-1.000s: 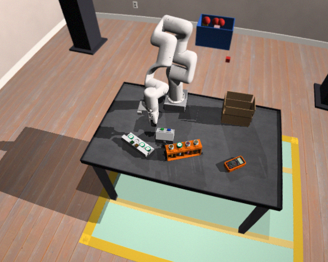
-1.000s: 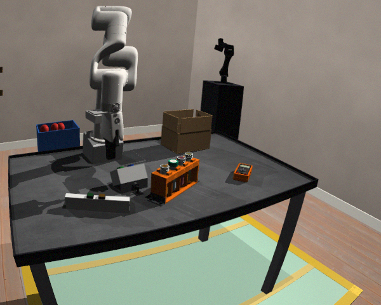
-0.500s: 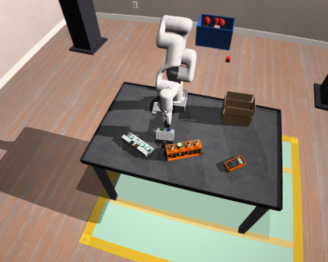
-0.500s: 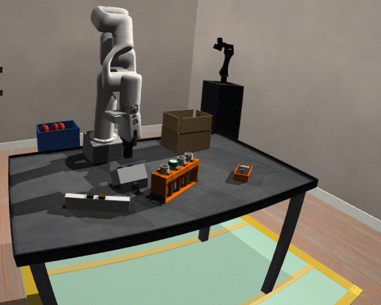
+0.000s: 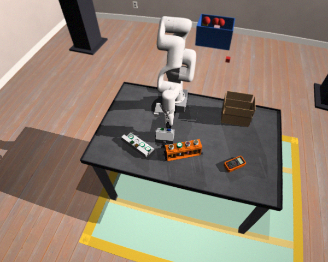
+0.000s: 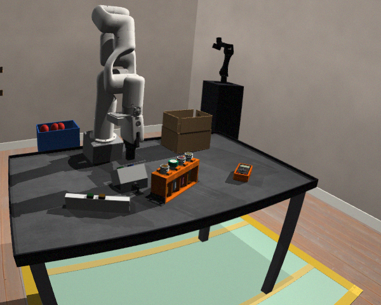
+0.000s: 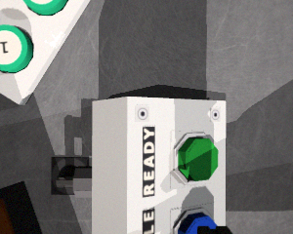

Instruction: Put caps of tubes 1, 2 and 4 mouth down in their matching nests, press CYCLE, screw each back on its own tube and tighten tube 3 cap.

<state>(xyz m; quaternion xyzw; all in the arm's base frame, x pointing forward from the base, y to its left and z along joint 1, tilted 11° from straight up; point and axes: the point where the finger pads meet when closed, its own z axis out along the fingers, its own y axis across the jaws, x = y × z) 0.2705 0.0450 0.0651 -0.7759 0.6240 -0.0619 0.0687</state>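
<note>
The blue key lies 4 cm below my hand. Also, from my hand: green key (1 cm ahead, 4 cm to the right, 4 cm below); then table's front edge (33 cm ahead, 15 cm to the left, 10 cm below); then grey key housing (2 cm ahead, 2 cm to the right, 6 cm below).
</note>
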